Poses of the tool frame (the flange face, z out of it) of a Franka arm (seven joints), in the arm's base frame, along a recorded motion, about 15 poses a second.
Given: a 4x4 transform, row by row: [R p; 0 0 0 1], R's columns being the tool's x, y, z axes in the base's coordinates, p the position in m. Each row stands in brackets.
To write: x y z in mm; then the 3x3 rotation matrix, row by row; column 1 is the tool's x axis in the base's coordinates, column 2 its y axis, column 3 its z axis. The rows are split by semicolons. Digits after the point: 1 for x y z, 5 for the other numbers.
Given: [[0.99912, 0.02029, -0.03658, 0.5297], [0.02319, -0.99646, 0.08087, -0.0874], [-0.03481, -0.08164, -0.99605, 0.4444], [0, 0, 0, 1]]
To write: 529.7, -87.4, 444.4; 0.99912, 0.02029, -0.03658; 0.02319, -0.99646, 0.08087; -0.03481, -0.08164, -0.99605
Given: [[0.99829, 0.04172, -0.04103, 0.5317], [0.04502, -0.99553, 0.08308, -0.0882], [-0.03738, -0.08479, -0.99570, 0.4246], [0, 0, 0, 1]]
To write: 531.7, -88.2, 424.6; 0.99829, 0.04172, -0.04103; 0.04502, -0.99553, 0.08308; -0.03738, -0.08479, -0.99570
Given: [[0.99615, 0.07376, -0.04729, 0.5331], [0.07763, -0.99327, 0.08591, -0.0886], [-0.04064, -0.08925, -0.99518, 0.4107], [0, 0, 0, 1]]
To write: 533.1, -88.6, 410.7; 0.99615, 0.07376, -0.04729; 0.07763, -0.99327, 0.08591; -0.04064, -0.08925, -0.99518
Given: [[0.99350, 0.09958, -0.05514, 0.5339], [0.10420, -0.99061, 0.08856, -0.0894], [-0.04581, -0.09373, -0.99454, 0.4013], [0, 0, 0, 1]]
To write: 533.9, -89.4, 401.3; 0.99350, 0.09958, -0.05514; 0.10420, -0.99061, 0.08856; -0.04581, -0.09373, -0.99454
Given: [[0.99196, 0.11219, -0.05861, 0.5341], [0.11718, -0.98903, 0.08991, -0.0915], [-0.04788, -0.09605, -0.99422, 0.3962], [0, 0, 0, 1]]
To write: 534.1, -91.5, 396.2; 0.99196, 0.11219, -0.05861; 0.11718, -0.98903, 0.08991; -0.04788, -0.09605, -0.99422
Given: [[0.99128, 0.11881, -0.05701, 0.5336], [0.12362, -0.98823, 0.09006, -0.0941], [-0.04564, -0.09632, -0.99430, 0.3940], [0, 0, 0, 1]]
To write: 533.6, -94.1, 394.0; 0.99128, 0.11881, -0.05701; 0.12362, -0.98823, 0.09006; -0.04564, -0.09632, -0.99430
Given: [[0.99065, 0.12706, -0.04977, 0.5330], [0.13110, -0.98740, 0.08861, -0.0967], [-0.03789, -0.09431, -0.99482, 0.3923], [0, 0, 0, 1]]
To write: 533.0, -96.7, 392.3; 0.99065, 0.12706, -0.04977; 0.13110, -0.98740, 0.08861; -0.03789, -0.09431, -0.99482
